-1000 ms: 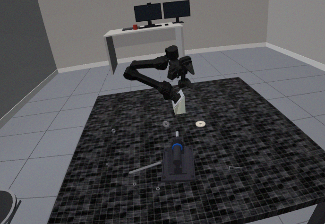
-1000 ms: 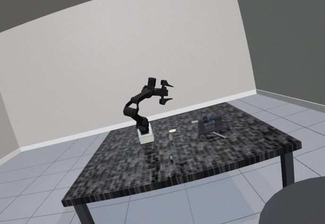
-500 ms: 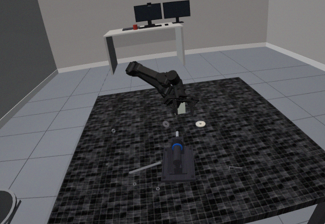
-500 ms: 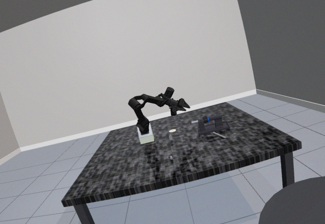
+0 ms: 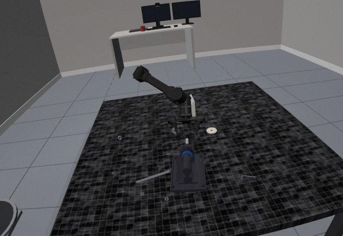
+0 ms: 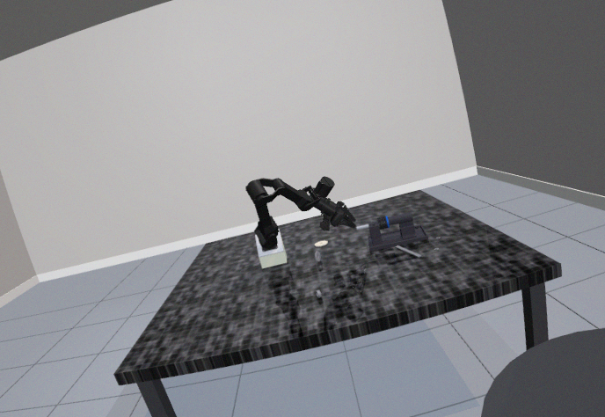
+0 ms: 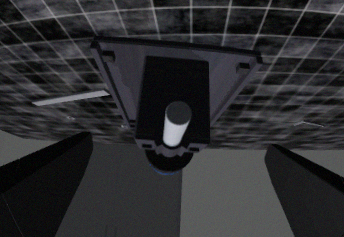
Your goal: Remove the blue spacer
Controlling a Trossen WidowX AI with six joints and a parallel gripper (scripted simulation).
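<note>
Now: the grey shaft 7 cm ahead of my gripper tip, 1 cm to the right of it and 2 cm below it. The rest, counted from my gripper tip: white disc (15 cm behind, 16 cm to the left, 10 cm below); then blue spacer (12 cm ahead, 2 cm to the right, 2 cm below); then bent key (24 cm ahead, 21 cm to the left, 10 cm below).
</note>
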